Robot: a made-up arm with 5 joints.
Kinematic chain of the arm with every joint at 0, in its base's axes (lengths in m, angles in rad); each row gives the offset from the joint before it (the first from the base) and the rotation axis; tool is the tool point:
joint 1: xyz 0 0 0.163 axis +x
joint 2: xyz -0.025 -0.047 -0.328 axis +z
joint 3: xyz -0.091 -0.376 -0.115 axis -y
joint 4: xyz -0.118 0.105 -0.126 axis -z
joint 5: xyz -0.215 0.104 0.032 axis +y
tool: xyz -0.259 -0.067 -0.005
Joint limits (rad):
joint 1: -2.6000..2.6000
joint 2: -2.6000..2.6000
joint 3: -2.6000..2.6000
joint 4: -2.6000..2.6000
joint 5: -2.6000..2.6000
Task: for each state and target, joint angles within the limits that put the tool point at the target. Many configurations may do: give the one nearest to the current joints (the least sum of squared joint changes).
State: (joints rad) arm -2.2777 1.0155 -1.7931 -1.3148 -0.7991
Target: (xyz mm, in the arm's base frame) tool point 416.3 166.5 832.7
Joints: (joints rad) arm -2.1407 1.0966 -1.6886 -1.4806 -0.7359
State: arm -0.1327 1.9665 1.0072 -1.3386 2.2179
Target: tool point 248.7 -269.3 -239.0
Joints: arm 0.0489 1.6084 0.0745 -1.0959 2.4929
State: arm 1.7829 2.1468 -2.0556 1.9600 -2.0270
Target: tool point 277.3 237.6 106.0
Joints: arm 2.1534 2.1386 -2.3836 1.8239 -2.0150
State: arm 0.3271 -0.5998 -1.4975 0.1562 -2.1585
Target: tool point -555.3 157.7 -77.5
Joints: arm 0.4353 -0.6111 -1.3132 0.0168 -1.8604
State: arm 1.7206 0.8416 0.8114 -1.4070 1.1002
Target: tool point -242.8 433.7 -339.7
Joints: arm 1.7004 0.2182 0.4075 -1.4237 1.7071
